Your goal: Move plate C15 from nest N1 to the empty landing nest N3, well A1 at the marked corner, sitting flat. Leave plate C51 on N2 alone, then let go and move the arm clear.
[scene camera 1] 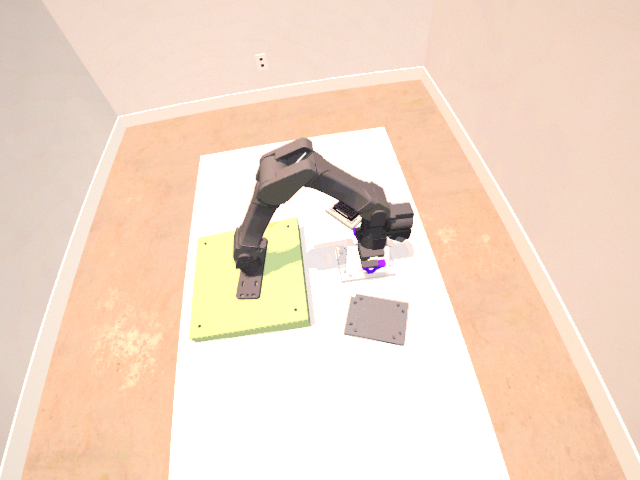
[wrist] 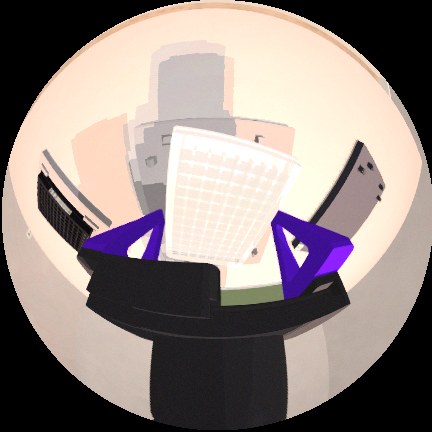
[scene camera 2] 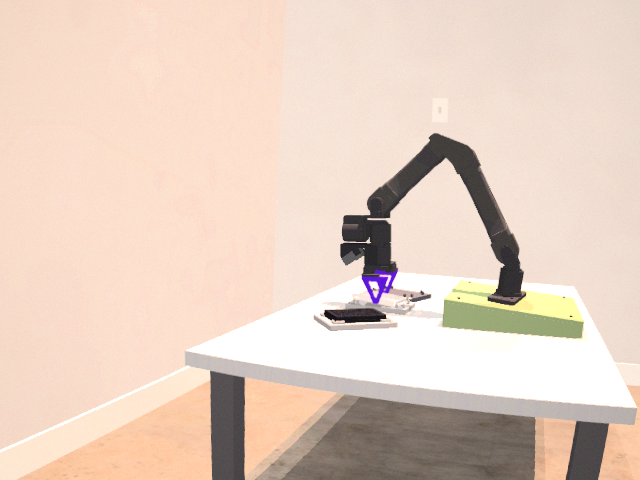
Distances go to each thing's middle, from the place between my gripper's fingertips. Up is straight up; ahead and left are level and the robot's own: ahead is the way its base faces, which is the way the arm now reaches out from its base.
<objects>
The black perforated plate [scene camera 2: 359, 315] lies 220 mm to the left of my hand and 30 mm behind it.
</objects>
